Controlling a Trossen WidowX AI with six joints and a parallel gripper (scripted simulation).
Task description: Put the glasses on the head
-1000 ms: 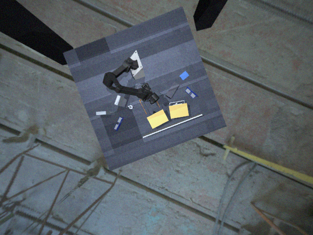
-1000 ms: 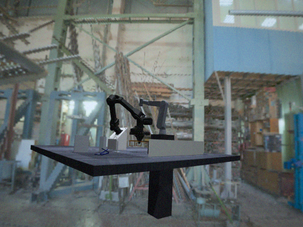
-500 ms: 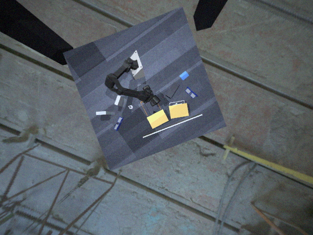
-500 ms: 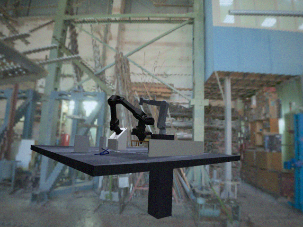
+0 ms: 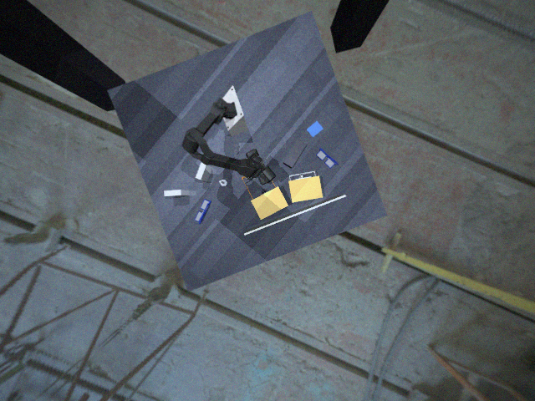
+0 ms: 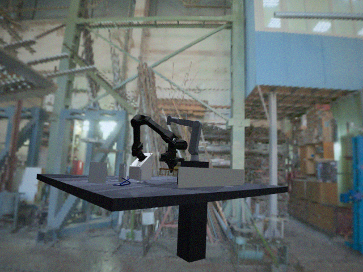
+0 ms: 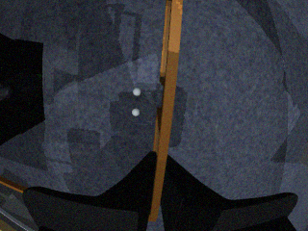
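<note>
Now: gripper tip 170 mm short of the orange-yellow display head and 10 mm above it. Also, from my gripper tip: long white bar: 300 mm ahead, 130 mm to the left, 10 mm below; blue square: 170 mm behind, 380 mm to the left, 60 mm below; paler yellow head: 150 mm ahead, 220 mm to the left, 10 mm below.
</note>
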